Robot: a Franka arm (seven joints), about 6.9 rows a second.
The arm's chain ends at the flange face. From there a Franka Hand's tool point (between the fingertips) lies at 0.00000 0.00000 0.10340 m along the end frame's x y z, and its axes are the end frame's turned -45 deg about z.
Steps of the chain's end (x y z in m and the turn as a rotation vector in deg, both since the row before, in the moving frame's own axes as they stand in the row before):
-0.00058 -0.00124 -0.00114 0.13 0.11 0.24
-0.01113 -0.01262 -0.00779 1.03 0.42 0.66
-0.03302 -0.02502 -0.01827 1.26 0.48 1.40
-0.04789 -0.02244 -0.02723 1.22 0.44 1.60
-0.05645 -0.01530 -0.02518 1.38 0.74 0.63
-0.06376 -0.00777 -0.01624 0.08 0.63 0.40
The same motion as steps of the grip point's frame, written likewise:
0.00077 -0.00131 -0.00114 0.01 0.17 0.24
0.00291 -0.01756 -0.00781 0.43 1.03 0.66
-0.00342 -0.04201 -0.01830 0.55 1.23 1.40
-0.01586 -0.05070 -0.02726 0.55 1.17 1.60
-0.02639 -0.05154 -0.02522 0.45 1.50 0.63
-0.03869 -0.04987 -0.01625 -0.39 0.50 0.40

